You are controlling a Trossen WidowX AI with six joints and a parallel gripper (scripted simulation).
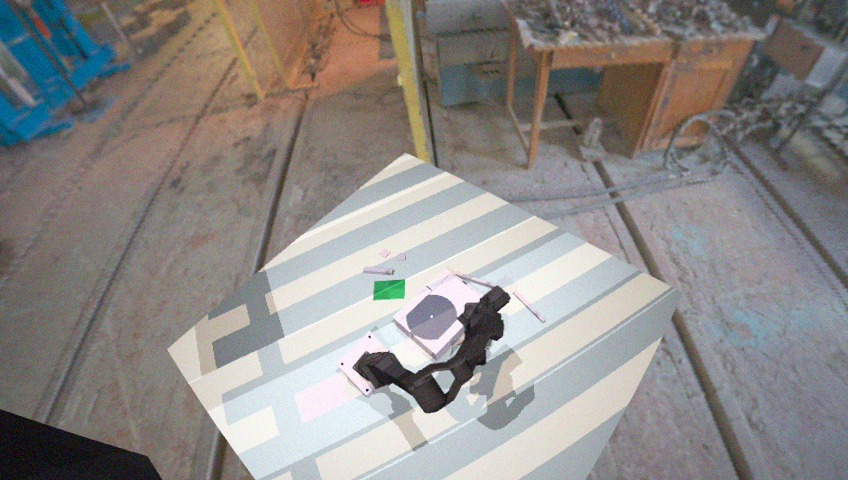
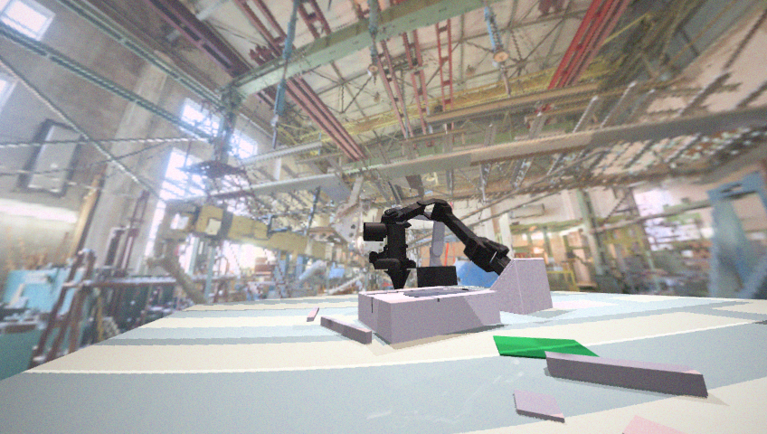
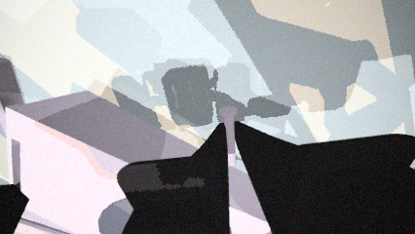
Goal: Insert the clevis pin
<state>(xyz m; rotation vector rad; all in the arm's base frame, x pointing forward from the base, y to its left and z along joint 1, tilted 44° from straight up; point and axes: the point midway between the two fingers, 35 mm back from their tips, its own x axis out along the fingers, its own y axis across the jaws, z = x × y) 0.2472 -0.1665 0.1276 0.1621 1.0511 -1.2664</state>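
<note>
Right now my gripper tip is 16 cm to the right of the grey disc and 2 cm below it. The rest, counted from my gripper tip: steel tray 15 cm to the left, 4 cm ahead; then green patch 37 cm to the left, 4 cm below, 2 cm ahead; then clevis pin 1 cm to the left, 1 cm behind, 1 cm above.
</note>
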